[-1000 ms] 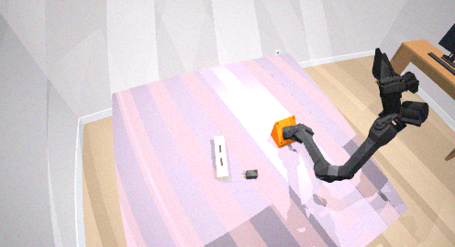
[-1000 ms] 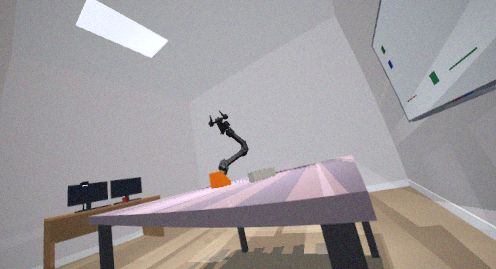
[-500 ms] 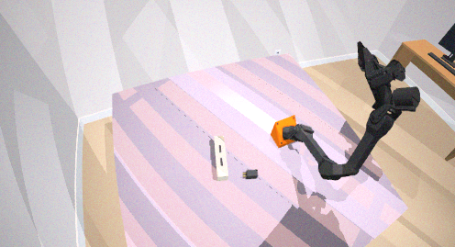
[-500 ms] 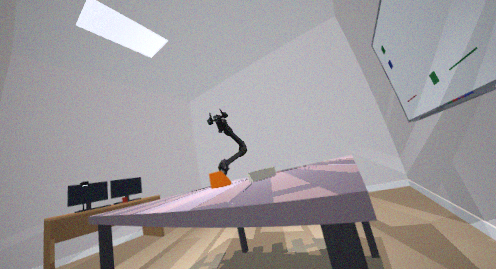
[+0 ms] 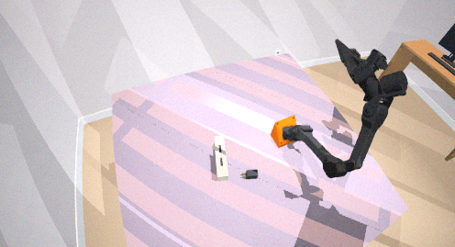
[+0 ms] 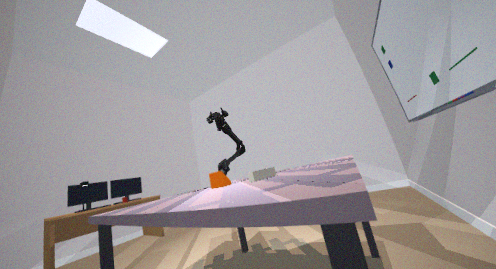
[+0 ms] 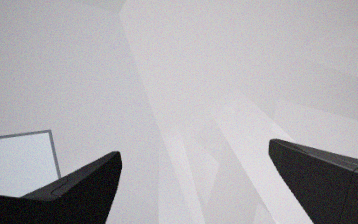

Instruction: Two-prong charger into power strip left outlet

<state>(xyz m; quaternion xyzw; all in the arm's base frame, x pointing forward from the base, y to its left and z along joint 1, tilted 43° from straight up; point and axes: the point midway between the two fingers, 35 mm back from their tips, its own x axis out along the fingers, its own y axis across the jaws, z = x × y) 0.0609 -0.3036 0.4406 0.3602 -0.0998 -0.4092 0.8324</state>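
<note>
Now: the black two-prong charger 23 cm ahead of my gripper tip, 8 cm to the left of it and 59 cm below it.
</note>
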